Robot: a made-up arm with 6 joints. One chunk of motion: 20 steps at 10 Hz.
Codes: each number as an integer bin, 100 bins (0 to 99) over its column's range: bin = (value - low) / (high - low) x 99, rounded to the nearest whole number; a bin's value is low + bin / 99 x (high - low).
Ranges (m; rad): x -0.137..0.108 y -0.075..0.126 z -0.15..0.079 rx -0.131..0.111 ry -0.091..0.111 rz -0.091..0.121
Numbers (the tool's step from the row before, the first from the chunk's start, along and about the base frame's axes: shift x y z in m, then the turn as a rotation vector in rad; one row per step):
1: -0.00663 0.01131 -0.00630 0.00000 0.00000 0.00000
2: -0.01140 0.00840 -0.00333 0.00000 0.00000 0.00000
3: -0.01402 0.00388 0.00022 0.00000 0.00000 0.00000
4: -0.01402 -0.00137 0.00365 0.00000 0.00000 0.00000
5: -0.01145 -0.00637 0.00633 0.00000 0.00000 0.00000
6: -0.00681 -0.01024 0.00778 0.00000 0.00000 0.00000
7: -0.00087 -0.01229 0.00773 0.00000 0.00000 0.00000
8: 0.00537 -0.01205 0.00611 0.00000 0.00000 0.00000
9: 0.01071 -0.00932 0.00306 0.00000 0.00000 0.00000
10: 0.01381 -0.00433 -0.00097 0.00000 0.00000 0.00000
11: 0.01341 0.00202 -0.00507 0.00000 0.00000 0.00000
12: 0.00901 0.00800 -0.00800 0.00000 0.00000 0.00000
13: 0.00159 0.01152 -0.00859 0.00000 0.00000 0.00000
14: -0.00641 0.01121 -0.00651 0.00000 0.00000 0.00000
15: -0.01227 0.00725 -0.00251 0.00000 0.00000 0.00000
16: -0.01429 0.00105 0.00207 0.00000 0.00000 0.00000
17: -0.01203 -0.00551 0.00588 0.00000 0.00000 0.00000
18: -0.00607 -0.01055 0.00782 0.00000 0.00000 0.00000
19: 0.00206 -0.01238 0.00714 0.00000 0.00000 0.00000
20: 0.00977 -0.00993 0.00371 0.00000 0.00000 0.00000
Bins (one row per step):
1: 53 43 62 54 45 42
2: 51 41 63 54 45 42
3: 50 39 65 54 45 42
4: 50 36 66 54 45 42
5: 51 34 68 54 45 42
6: 53 32 68 54 45 42
7: 55 31 68 54 45 42
8: 58 31 67 54 45 42
9: 60 32 66 54 45 42
10: 61 35 64 54 45 42
11: 61 38 63 54 45 42
12: 59 41 61 54 45 42
13: 56 43 61 54 45 42
14: 53 42 62 54 45 42
15: 50 41 64 54 45 42
16: 50 37 66 54 45 42
17: 50 34 67 54 45 42
18: 53 32 68 54 45 42
19: 56 31 68 54 45 42
20: 59 32 66 54 45 42

